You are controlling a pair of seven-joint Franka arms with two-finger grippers.
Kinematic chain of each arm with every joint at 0, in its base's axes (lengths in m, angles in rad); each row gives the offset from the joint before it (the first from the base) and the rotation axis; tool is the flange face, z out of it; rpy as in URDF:
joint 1: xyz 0 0 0.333 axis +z
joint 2: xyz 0 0 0 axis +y
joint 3: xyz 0 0 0.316 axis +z
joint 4: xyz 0.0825 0 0 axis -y
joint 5: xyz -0.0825 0 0.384 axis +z
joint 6: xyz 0 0 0 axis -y
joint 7: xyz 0.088 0 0 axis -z
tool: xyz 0 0 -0.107 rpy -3.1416 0 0
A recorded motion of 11 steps. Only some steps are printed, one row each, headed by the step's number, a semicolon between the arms.
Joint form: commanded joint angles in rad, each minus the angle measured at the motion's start. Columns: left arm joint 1, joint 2, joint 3, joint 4, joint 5, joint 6, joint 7; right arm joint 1, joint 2, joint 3, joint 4, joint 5, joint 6, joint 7.
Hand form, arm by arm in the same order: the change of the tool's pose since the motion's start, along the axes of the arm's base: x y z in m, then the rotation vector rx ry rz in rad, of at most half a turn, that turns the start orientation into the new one. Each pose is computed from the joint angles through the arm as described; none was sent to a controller.
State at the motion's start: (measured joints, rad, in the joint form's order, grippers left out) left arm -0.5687 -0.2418 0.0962 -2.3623 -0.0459 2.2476 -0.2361; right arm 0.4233 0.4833 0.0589 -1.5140 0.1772 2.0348 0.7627
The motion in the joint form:
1: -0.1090 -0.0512 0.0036 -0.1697 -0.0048 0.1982 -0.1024; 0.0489 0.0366 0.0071 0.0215 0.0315 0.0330 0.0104
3: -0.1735 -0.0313 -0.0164 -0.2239 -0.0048 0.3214 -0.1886; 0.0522 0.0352 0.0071 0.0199 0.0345 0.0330 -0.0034
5: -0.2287 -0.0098 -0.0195 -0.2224 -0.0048 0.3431 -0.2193; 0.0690 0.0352 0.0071 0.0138 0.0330 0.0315 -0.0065
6: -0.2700 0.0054 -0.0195 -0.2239 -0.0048 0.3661 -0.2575; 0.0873 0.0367 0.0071 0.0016 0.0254 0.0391 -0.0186
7: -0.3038 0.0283 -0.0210 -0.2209 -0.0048 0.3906 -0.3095; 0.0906 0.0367 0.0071 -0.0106 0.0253 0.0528 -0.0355
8: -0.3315 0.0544 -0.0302 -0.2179 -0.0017 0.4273 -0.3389; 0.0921 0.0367 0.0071 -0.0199 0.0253 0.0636 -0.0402
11: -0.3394 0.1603 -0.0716 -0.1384 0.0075 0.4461 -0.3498; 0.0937 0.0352 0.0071 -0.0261 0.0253 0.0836 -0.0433
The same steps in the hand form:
1: -0.0481 -0.0281 -0.0349 -0.0549 -0.0521 0.0066; -0.0109 0.0383 -0.0119 0.0351 0.0023 0.0244
3: -0.0723 -0.0565 -0.0547 -0.0877 -0.0834 0.0132; -0.0125 0.0402 -0.0116 0.0380 0.0011 0.0399
5: -0.0864 -0.0785 -0.0612 -0.0926 -0.0795 -0.0137; -0.0199 0.0497 -0.0147 0.0333 0.0068 0.0608
6: -0.0973 -0.0934 -0.0661 -0.1016 -0.0775 -0.0165; -0.0280 0.0593 -0.0209 0.0244 0.0064 0.0930
7: -0.1059 -0.1072 -0.0723 -0.1104 -0.0726 0.0004; -0.0301 0.0605 -0.0255 0.0248 0.0014 0.1104
8: -0.1149 -0.1218 -0.0786 -0.1206 -0.0801 -0.0086; -0.0313 0.0608 -0.0289 0.0248 -0.0010 0.1146
11: -0.1144 -0.1580 -0.0919 -0.1075 -0.0831 -0.0535; -0.0310 0.0617 -0.0289 0.0305 -0.0155 0.1154

